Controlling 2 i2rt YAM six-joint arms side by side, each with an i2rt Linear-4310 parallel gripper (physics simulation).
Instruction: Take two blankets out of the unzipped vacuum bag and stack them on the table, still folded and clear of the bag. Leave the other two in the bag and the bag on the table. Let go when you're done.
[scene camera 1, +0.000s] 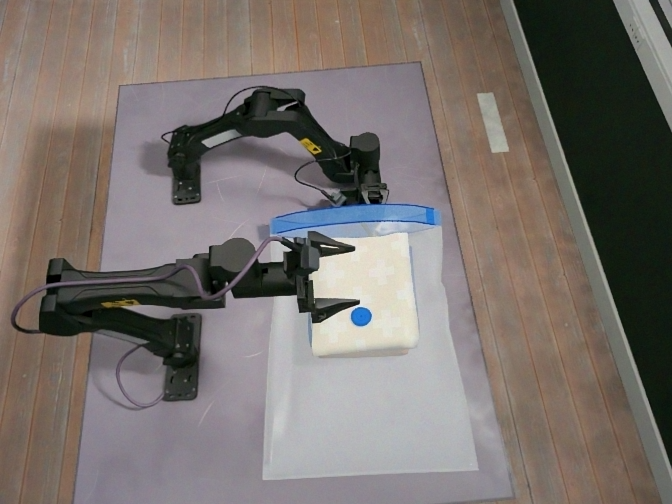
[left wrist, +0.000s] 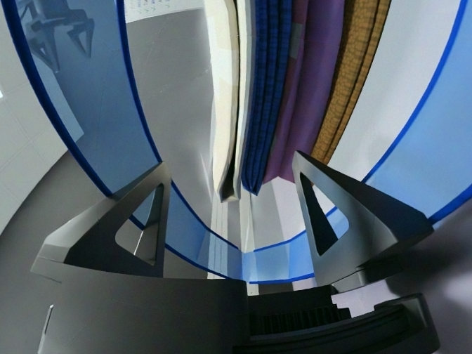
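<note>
The clear vacuum bag (scene camera 1: 369, 417) lies on the table with its blue-edged mouth (scene camera 1: 352, 215) (left wrist: 280, 262) open. Inside is a folded stack: a cream blanket (scene camera 1: 385, 287) (left wrist: 224, 75) on top, then a blue blanket (left wrist: 270, 75), a purple blanket (left wrist: 316, 75) and an ochre-brown blanket (left wrist: 357, 50). My left gripper (scene camera 1: 371, 202) (left wrist: 229, 162) is open at the bag's mouth, with the folded ends ahead of its fingers and nothing between them; the bag's band partly hides it in scene camera 1. My right gripper (scene camera 1: 356, 274) (left wrist: 74, 64) is open and empty above the cream blanket.
A blue round valve (scene camera 1: 360, 316) sits on the bag's upper film. The bag lies on the purple-grey table (scene camera 1: 227, 450), near its right edge in scene camera 1. The right arm (scene camera 1: 135, 276) reaches across the bag's left side.
</note>
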